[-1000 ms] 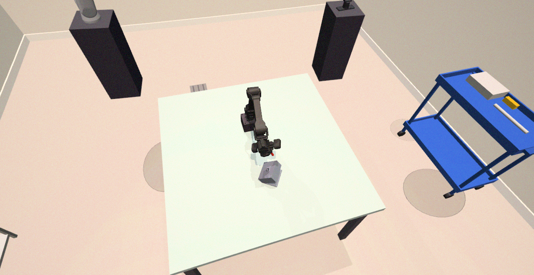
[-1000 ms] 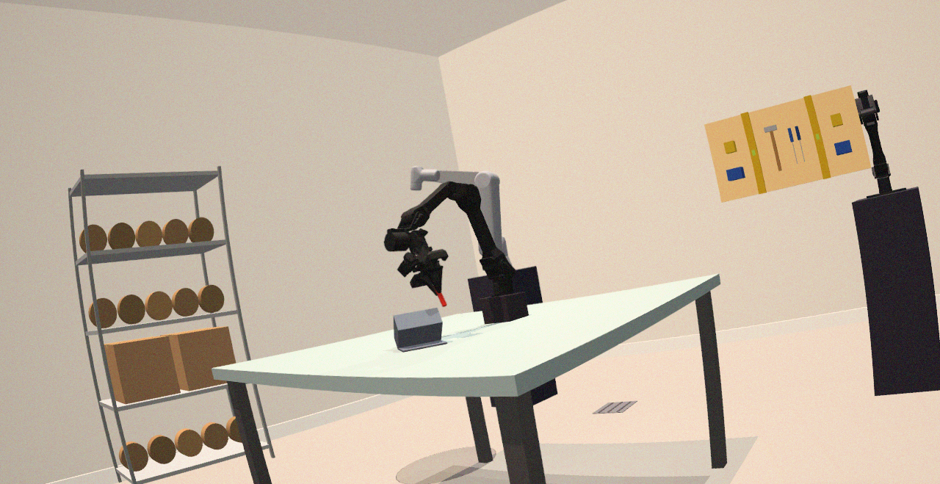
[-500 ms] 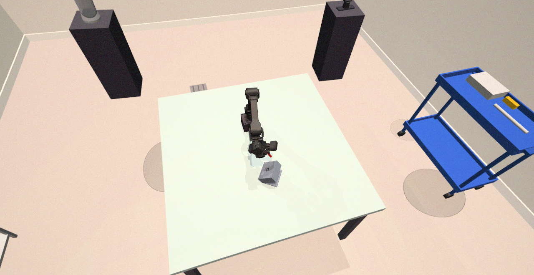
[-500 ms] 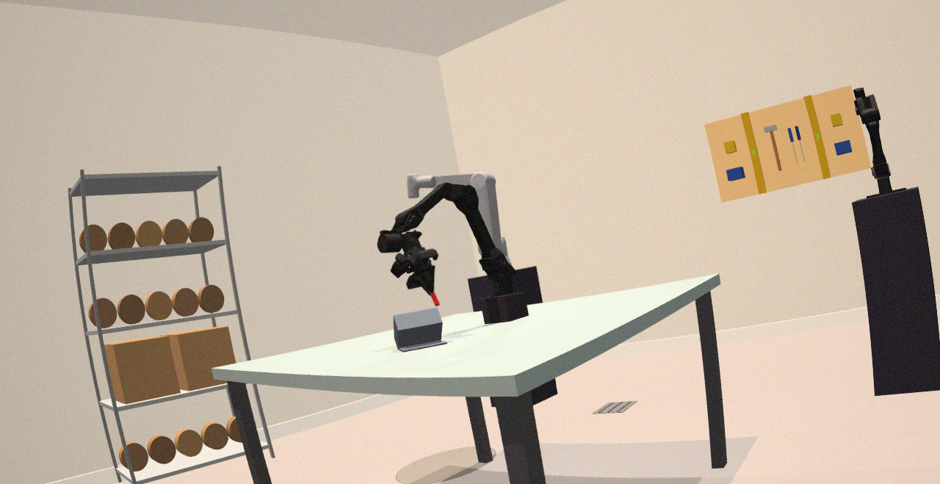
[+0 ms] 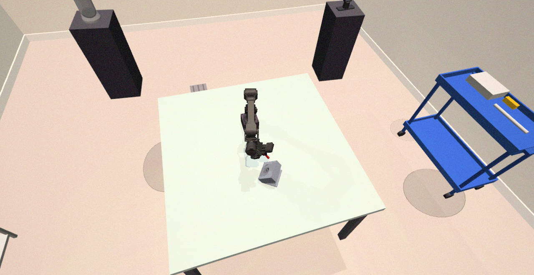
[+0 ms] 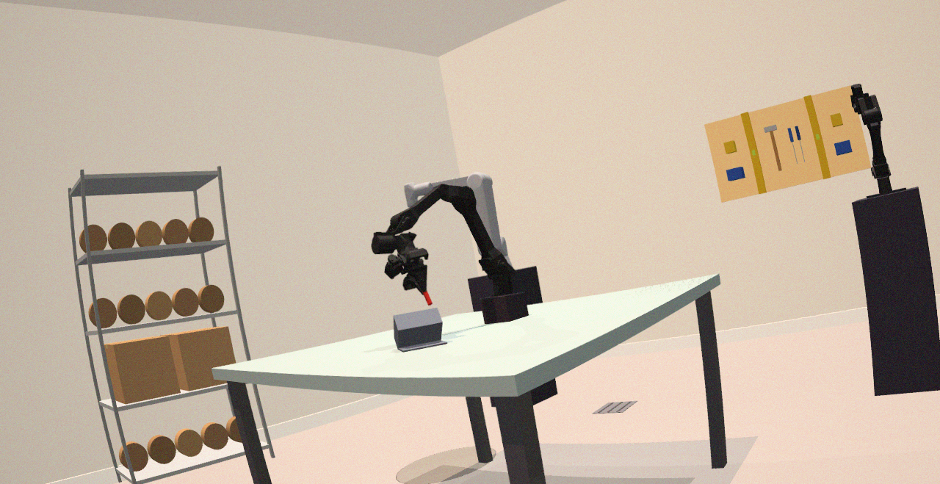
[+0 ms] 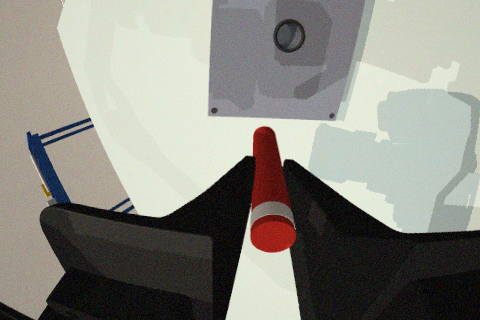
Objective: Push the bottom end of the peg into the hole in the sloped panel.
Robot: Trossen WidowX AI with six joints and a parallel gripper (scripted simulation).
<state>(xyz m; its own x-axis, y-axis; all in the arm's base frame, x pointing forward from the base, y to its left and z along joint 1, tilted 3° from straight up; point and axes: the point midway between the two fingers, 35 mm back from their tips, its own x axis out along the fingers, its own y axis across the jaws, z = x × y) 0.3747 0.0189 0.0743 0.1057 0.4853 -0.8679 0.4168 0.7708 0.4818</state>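
Right now the grey sloped panel is 70 mm ahead of my gripper tip, 20 mm to the left of it and 100 mm below it. Also, from my gripper tip: red round peg (10 mm to the right, 10 mm above).
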